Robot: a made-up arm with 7 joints.
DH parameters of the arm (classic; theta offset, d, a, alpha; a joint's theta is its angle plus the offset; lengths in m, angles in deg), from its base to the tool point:
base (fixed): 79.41 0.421 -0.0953 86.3
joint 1: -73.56 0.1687 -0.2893 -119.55
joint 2: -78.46 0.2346 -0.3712 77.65
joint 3: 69.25 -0.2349 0.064 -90
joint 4: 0 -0.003 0.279 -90
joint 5: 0 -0.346 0.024 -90
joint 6: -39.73 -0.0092 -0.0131 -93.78
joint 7: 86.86 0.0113 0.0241 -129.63
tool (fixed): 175.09 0.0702 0 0
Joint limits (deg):
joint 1: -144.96..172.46
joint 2: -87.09..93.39
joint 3: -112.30..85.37
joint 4: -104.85..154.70
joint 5: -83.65..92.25
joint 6: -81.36..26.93
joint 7: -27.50..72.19
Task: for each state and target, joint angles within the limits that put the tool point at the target. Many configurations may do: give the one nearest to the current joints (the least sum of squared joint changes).
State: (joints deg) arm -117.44 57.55 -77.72 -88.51 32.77 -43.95 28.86
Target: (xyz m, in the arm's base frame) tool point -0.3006 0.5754 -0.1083
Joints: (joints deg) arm -138.62 34.58 -92.34 -89.65 32.88 -38.99 27.59
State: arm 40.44 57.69 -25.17 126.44 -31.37 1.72 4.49
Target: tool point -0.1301 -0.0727 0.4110
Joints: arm 40.28 42.47 -69.66 79.00 -35.96 1.60 7.62
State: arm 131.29 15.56 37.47 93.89 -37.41 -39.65 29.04
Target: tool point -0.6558 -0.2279 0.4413
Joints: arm 146.86 24.65 11.62 85.43 -37.63 -28.75 27.95
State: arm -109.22 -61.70 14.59 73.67 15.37 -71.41 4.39
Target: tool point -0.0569 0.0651 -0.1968
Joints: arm -90.38 -42.44 -9.82 52.06 12.27 -60.75 5.40
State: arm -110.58 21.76 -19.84 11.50 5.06 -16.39 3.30
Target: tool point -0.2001 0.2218 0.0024
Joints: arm -98.82 22.13 -19.12 35.05 4.17 -6.72 1.15
